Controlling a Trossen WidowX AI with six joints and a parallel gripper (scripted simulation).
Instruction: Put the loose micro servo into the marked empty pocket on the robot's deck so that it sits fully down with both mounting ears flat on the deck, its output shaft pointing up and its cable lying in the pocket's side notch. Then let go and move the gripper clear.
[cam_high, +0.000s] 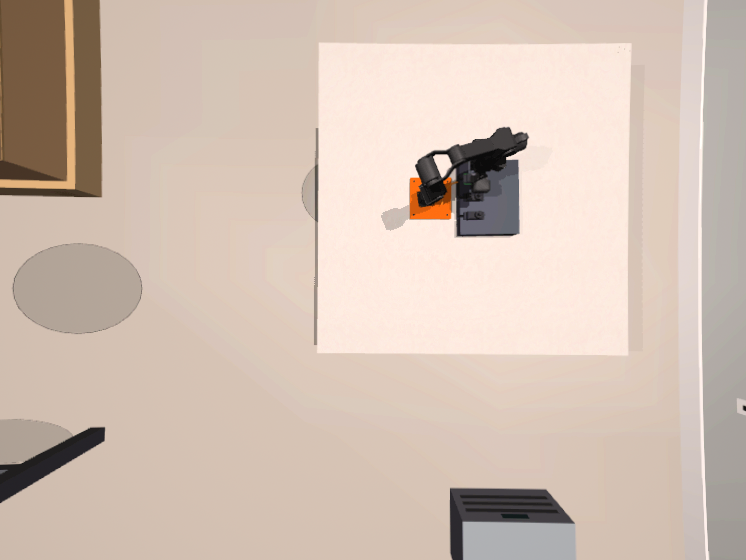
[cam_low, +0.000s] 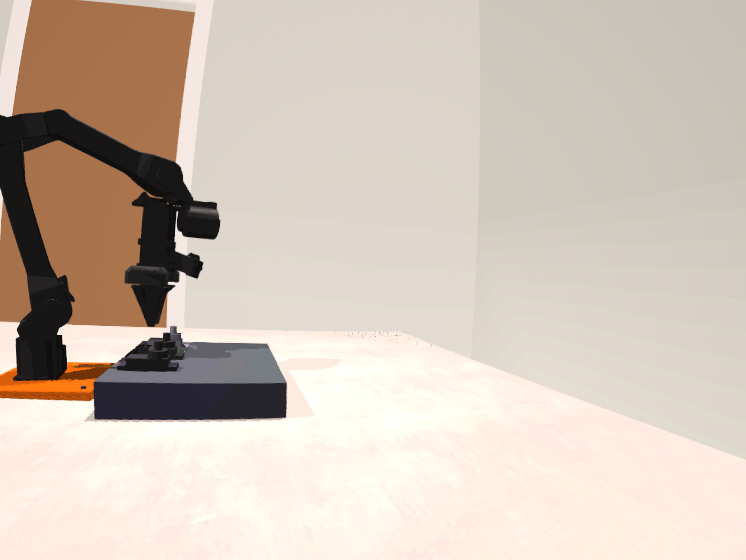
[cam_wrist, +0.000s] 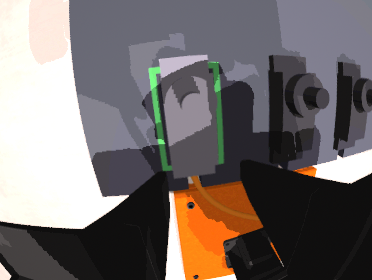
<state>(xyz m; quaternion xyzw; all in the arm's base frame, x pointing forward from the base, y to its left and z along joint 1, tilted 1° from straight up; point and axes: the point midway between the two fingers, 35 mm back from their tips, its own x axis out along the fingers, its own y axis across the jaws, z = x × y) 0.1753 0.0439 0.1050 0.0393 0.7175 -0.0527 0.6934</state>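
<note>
Now: the dark deck 120 mm ahead of my gripper tip, 90 mm to the right of it and 60 mm below it.
</note>
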